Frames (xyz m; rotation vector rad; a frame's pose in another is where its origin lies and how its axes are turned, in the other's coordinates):
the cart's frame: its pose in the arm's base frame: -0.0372 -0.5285 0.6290 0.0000 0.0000 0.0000
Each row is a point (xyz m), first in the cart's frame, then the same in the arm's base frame.
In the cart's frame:
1: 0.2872 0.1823 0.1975
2: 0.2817 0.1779 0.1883
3: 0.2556 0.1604 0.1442
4: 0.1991 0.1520 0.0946
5: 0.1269 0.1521 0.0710
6: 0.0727 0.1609 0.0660
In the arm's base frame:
1: 0.2500 -0.3462 0.8265
2: 0.2445 -0.3506 0.8173
3: 0.2184 -0.3681 0.7732
4: 0.1619 -0.3765 0.7236
5: 0.0897 -0.3764 0.7000
6: 0.0355 -0.3676 0.6950

